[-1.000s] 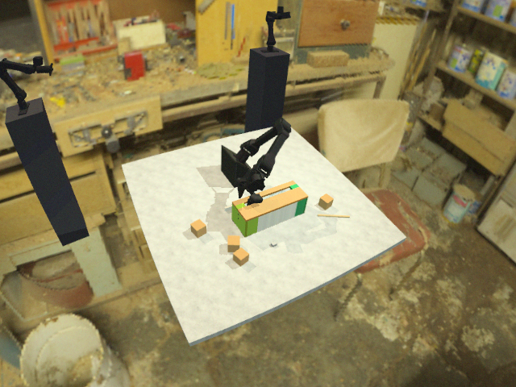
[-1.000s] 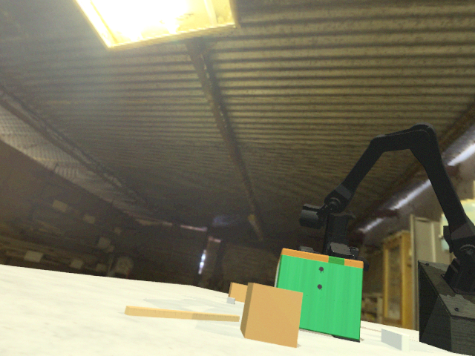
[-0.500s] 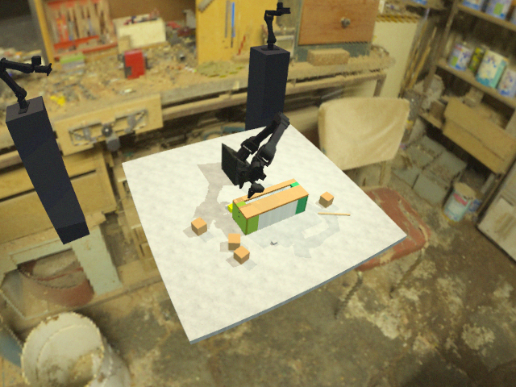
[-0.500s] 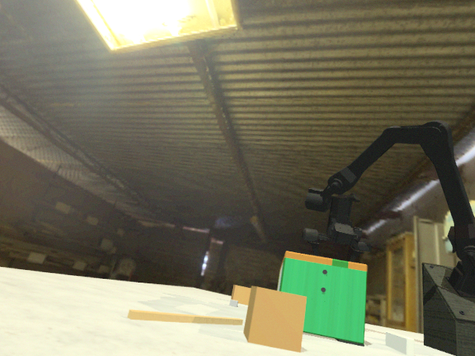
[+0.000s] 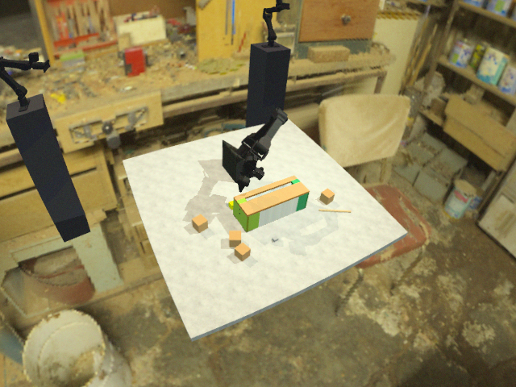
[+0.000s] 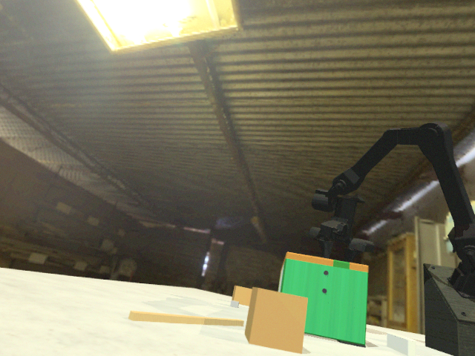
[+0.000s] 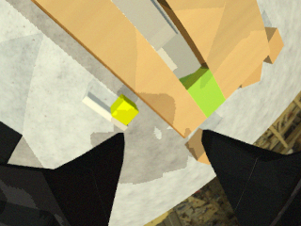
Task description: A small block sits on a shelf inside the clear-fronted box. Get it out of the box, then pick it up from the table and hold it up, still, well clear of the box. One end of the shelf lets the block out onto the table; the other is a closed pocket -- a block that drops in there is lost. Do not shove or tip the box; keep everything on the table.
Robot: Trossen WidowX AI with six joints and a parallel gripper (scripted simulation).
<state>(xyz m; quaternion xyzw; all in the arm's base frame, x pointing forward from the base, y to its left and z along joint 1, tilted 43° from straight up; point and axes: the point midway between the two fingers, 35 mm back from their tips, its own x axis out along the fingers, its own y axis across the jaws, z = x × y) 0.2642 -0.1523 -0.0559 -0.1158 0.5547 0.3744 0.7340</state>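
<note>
My gripper tip is now 4 cm past the yellow block, 2 cm to the left of it and 14 cm above it. Round my gripper tip: box: 5 cm ahead, 14 cm to the left, 9 cm below; then grey metal piece: 26 cm ahead, 4 cm to the left, 15 cm below; then thin wooden stick: 28 cm ahead, 45 cm to the left, 15 cm below.
</note>
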